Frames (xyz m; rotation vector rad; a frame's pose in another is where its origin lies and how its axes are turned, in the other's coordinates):
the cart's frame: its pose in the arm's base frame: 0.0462 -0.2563 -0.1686 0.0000 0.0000 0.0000
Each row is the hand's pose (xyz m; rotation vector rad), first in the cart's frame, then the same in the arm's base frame.
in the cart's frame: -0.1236 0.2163 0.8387 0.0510 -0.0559 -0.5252
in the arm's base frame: -0.0774 -0.0400 0.6701 0.0510 -0.0559 -0.5252
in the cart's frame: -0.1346 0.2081 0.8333 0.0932 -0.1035 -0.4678
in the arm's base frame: -0.0884 -0.0482 0.6647 0.0932 -0.1035 -0.4678
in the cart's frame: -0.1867 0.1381 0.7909 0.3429 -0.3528 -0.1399
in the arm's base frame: -0.1405 -0.1182 0.6223 0.3429 -0.3528 -0.1399
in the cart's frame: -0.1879 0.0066 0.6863 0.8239 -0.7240 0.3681
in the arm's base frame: -0.1417 -0.2497 0.5177 0.8239 -0.7240 0.3681
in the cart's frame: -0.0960 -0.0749 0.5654 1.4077 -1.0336 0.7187
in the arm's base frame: -0.0498 -0.3312 0.3968 1.4077 -1.0336 0.7187
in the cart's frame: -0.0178 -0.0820 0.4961 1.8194 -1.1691 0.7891
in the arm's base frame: 0.0284 -0.3383 0.3275 1.8194 -1.1691 0.7891
